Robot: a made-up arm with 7 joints. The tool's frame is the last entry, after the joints.
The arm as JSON. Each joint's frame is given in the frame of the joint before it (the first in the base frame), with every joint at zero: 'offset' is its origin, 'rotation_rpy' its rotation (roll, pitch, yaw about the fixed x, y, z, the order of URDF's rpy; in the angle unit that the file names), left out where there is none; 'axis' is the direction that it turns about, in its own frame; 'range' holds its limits. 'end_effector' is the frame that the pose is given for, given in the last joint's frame.
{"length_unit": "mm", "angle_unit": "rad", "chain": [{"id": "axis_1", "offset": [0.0, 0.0, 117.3], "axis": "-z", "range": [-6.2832, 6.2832]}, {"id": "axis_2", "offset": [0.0, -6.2, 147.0], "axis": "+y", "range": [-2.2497, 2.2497]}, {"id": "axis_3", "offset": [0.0, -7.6, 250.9], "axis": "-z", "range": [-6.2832, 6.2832]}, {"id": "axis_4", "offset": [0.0, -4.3, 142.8], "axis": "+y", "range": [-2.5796, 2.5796]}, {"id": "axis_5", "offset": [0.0, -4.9, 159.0], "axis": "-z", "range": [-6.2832, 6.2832]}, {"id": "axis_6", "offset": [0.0, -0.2, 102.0], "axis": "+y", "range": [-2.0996, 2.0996]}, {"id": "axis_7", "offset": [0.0, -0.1, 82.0], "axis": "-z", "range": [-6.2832, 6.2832]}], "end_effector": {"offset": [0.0, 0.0, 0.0], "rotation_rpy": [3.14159, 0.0, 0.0]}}
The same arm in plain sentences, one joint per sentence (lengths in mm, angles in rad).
The arm has seven revolute joints in a row. What follows holds with every joint at zero, and every direction is one of the base frame's.
The first joint lies 117.3 mm along +z from the base frame's origin and rotates about -z, from -6.2832 to 6.2832 rad.
The second joint lies 6.2 mm along -y and 147 mm along +z from the first joint and rotates about +y, from -2.2497 to 2.2497 rad.
The third joint lies 7.6 mm along -y and 250.9 mm along +z from the second joint and rotates about -z, from -6.2832 to 6.2832 rad.
The fourth joint lies 4.3 mm along -y and 142.8 mm along +z from the third joint and rotates about +y, from -2.5796 to 2.5796 rad.
The fifth joint lies 4.9 mm along -y and 159 mm along +z from the fourth joint and rotates about -z, from -6.2832 to 6.2832 rad.
The sixth joint lies 0.2 mm along -y and 102 mm along +z from the fifth joint and rotates about +y, from -2.0996 to 2.0996 rad.
The seventh joint lies 0.1 mm along -y and 82 mm along +z from the sixth joint and rotates about -z, from -6.2832 to 6.2832 rad.
The tool frame, which is the frame that the pose is given for, lies at the same point as the seventh joint; its axes are the base frame's turned by roll 3.1416, pitch 0 and yaw 0 rad (as in URDF: about the fixed x, then y, then z).

